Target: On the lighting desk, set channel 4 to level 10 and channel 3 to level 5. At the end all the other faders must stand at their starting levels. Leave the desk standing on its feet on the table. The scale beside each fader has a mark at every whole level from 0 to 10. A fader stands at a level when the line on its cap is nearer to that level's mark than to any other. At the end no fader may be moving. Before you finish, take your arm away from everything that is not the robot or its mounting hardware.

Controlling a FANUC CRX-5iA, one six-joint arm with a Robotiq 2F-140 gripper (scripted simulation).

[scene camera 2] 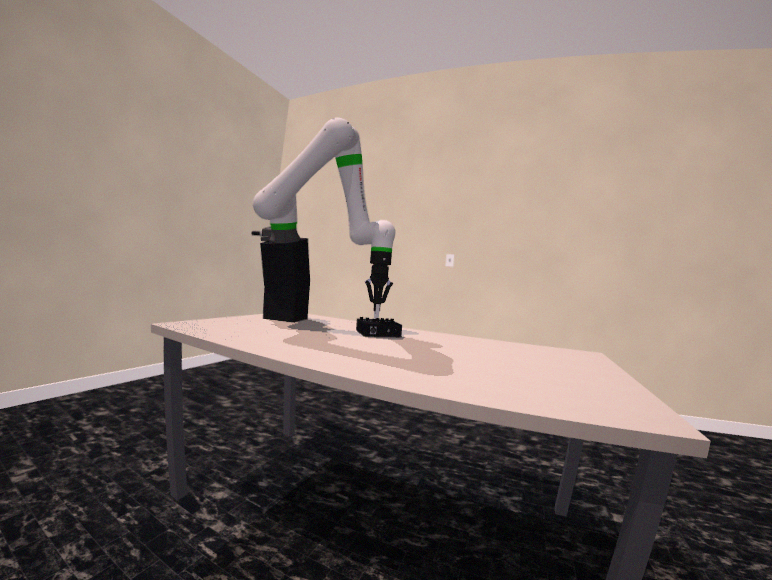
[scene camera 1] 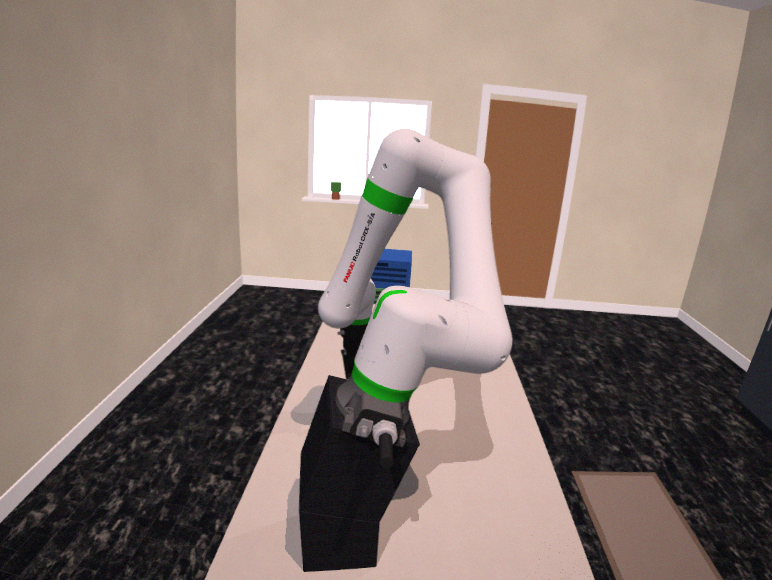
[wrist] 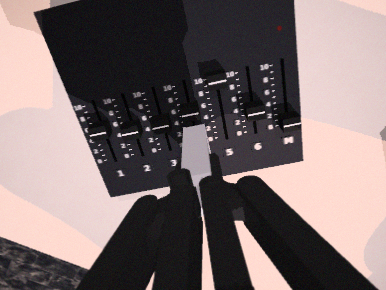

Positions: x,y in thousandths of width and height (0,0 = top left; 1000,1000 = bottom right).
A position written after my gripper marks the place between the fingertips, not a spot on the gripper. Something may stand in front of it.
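In scene camera 2 you'd see my gripper (scene camera 2: 488,549), and the wrist view has my gripper as well, at (wrist: 512,491).
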